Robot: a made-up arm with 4 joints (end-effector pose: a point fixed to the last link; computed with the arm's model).
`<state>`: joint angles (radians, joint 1 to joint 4).
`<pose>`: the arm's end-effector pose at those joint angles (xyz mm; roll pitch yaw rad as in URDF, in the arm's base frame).
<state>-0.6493 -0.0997 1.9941 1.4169</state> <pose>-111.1 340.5 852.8 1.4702 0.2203 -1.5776</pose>
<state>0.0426 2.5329 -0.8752 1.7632</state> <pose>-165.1 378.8 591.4 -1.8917 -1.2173 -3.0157</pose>
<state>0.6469 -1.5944 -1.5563 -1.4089</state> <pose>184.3 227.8 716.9 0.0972 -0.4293 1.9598</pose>
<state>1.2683 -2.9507 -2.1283 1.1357</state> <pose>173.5 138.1 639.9 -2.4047 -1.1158 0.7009</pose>
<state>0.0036 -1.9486 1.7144 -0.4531</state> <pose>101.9 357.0 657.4 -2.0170 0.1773 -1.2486</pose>
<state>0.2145 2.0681 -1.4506 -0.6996</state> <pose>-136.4 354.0 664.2 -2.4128 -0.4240 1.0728</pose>
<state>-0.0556 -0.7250 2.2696 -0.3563</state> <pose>35.1 335.1 819.1 -0.5823 -0.2754 -1.7694</pose>
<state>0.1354 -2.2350 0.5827 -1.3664</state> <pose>103.7 322.7 606.4 1.9840 0.7221 -2.8173</pose>
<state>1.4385 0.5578 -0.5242 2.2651</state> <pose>-36.8 153.0 915.5 2.4542 0.0635 -1.2517</pose>
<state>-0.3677 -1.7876 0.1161 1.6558</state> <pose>22.9 454.4 598.1 -0.9600 0.7970 -1.8447</pose>
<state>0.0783 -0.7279 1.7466 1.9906</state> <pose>82.1 291.1 853.1 1.5197 0.1983 -2.0946</pose>
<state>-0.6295 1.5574 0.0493 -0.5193</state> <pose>-247.4 244.7 722.8 -0.1099 -1.2730 0.3743</pose>
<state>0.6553 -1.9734 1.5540 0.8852</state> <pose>188.3 179.5 671.8 -0.7057 0.0085 -1.9307</pose>
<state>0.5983 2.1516 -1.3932 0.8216</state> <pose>-52.3 369.3 653.2 -1.2946 -1.0343 1.0779</pose>
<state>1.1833 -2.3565 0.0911 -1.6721</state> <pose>140.6 80.8 628.4 1.0045 0.3343 1.9255</pose>
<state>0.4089 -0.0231 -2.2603 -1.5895</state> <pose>23.7 300.6 862.5 -1.1943 0.5690 2.3947</pose>
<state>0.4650 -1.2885 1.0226 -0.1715</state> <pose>158.8 218.9 761.3 -1.0019 0.6873 -1.4069</pose>
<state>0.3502 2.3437 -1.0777 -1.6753</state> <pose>-117.3 349.4 640.8 2.8921 -0.8700 0.8633</pose>
